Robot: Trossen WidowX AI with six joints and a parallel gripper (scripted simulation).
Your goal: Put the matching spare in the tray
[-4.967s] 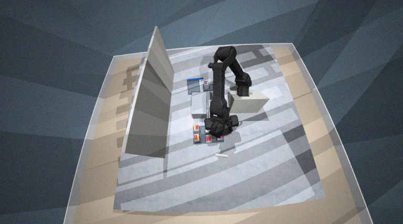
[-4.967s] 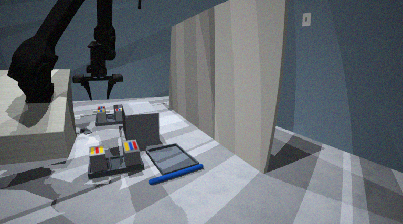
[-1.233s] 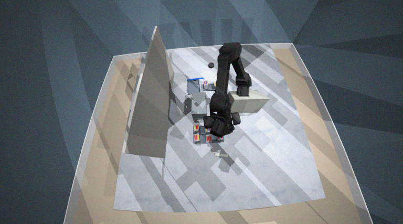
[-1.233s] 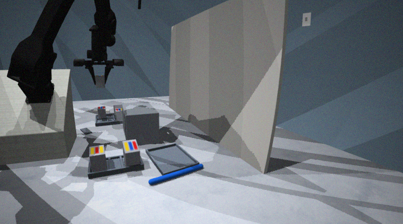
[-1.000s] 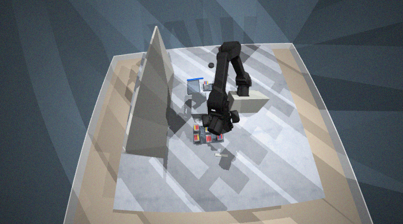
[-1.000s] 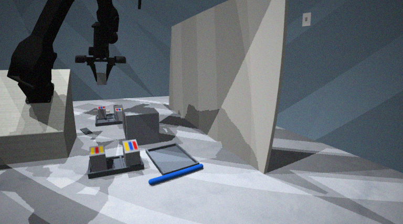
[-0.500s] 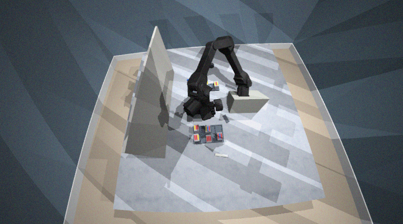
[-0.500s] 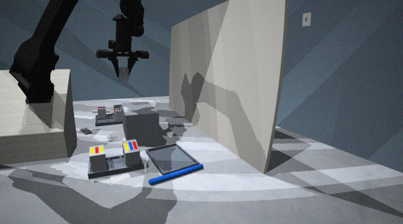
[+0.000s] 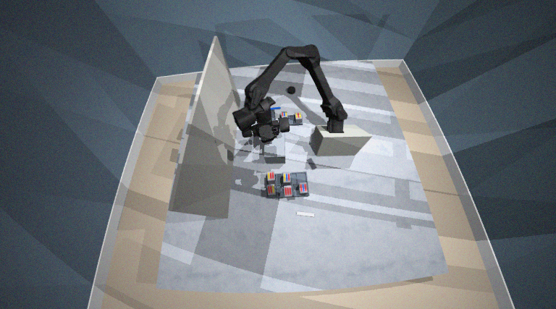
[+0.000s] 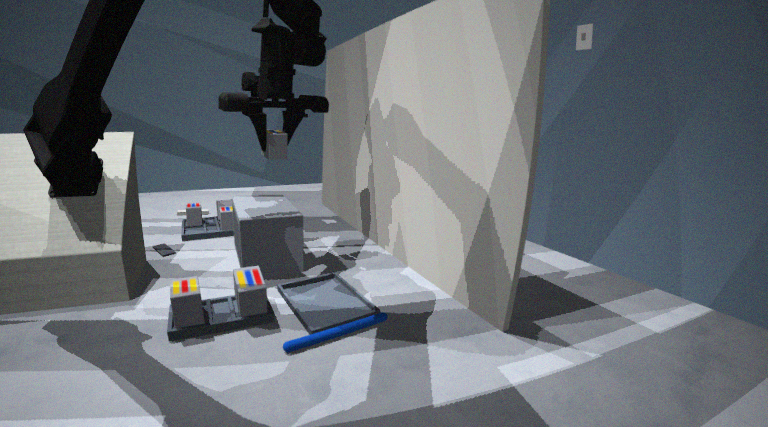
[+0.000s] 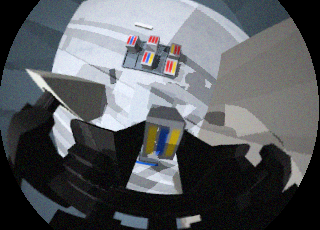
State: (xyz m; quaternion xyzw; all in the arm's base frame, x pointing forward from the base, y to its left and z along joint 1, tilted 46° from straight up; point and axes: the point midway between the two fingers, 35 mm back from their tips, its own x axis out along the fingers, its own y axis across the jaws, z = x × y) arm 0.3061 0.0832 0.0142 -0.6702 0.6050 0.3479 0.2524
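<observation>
Now: gripper tip 30 mm short of the dark tray, 210 mm to the left of it and 190 mm above it. From my gripper tip the other things lie so: beige wall panel: 210 mm ahead, 20 mm to the right, 30 mm above; then grey spare: 20 mm above; then grey mounted unit: 20 mm behind, 20 mm to the right, 140 mm below.
</observation>
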